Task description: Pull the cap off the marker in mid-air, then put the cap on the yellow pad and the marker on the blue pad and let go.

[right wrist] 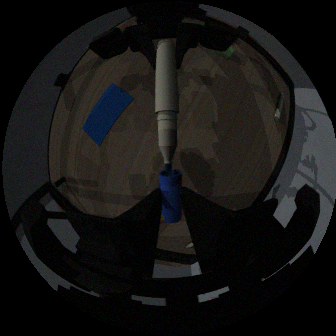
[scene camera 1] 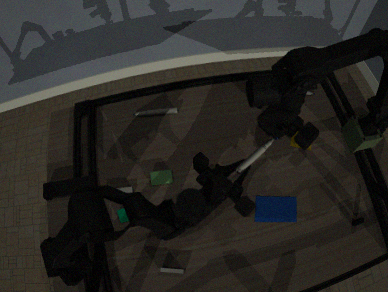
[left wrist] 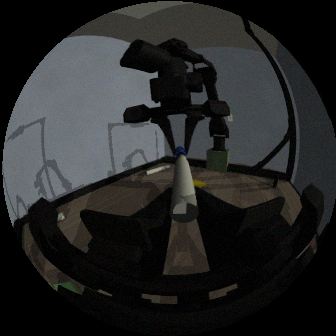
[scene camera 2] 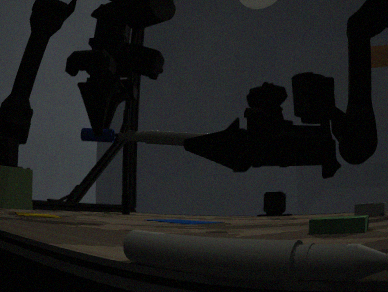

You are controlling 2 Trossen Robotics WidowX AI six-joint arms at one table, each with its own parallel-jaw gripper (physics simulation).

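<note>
The marker is pale, level and in mid-air, its dark blue nib bare. My left gripper is shut on its rear part. My right gripper, pointing down, is shut on the blue cap. The cap's mouth is in line with the nib and very close; whether they touch is unclear. The cap is hidden in scene camera 1. The yellow pad is partly behind the right gripper. The blue pad lies flat on the table.
A green block and a teal block lie on the table. Pale pen-like items lie near opposite edges; one pale cylinder is large in scene camera 2's foreground. A green box stands at the right arm's base.
</note>
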